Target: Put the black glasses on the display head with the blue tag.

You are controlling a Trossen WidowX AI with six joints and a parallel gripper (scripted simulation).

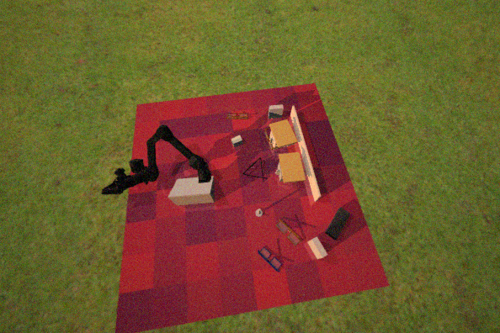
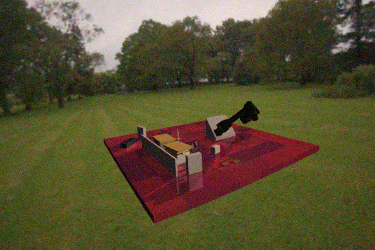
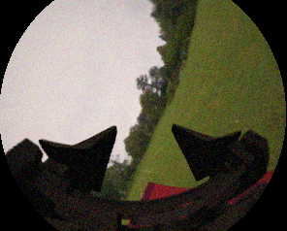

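Right now the small peg is 780 mm ahead of my gripper tip, 180 mm below it and 140 mm to the right of it. The rest, counted from my gripper tip: long pale wall: 1090 mm ahead, 190 mm to the left, 150 mm below; then display head: 960 mm ahead, 150 mm below, 70 mm to the left; then small cube: 690 mm ahead, 310 mm to the left, 180 mm below.
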